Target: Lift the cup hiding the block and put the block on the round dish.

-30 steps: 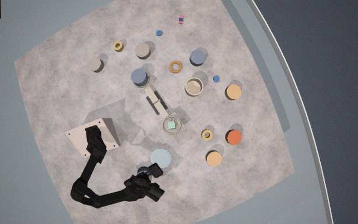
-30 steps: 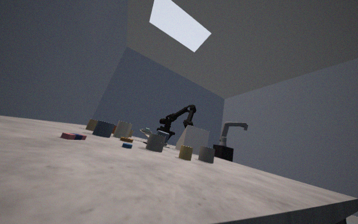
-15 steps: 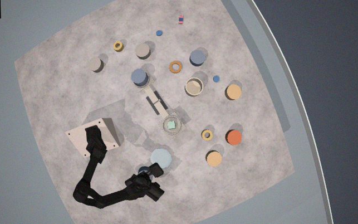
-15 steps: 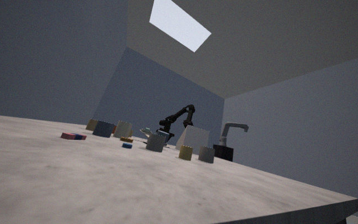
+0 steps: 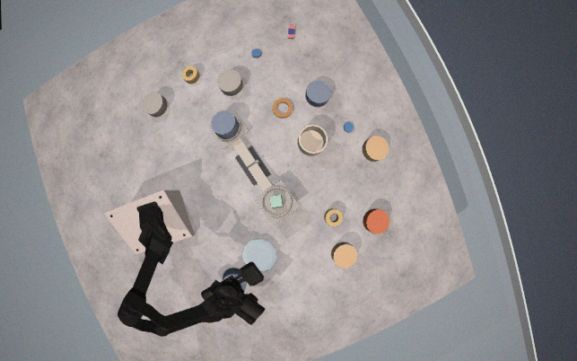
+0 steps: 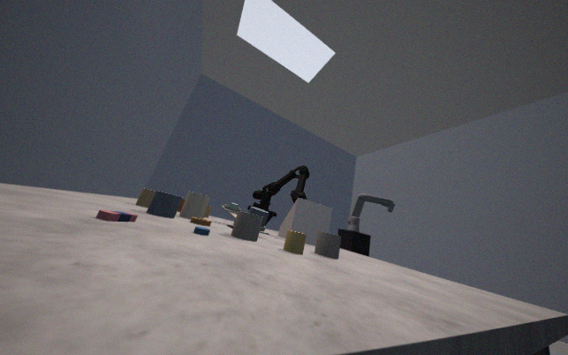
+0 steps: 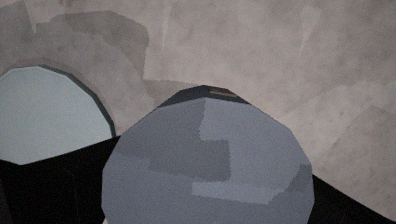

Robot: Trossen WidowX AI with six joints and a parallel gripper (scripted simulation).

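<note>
Now: gripper tip 190 mm to the right of the green block, 190 mm short of it and 60 mm below it. Also, from my gripper tip: pale blue round dish (90 mm ahead, 50 mm to the left, 20 mm below); then balance beam (310 mm to the left, 160 mm ahead, 10 mm above); then beige cup (330 mm to the left, 330 mm ahead, 20 mm above).
</note>
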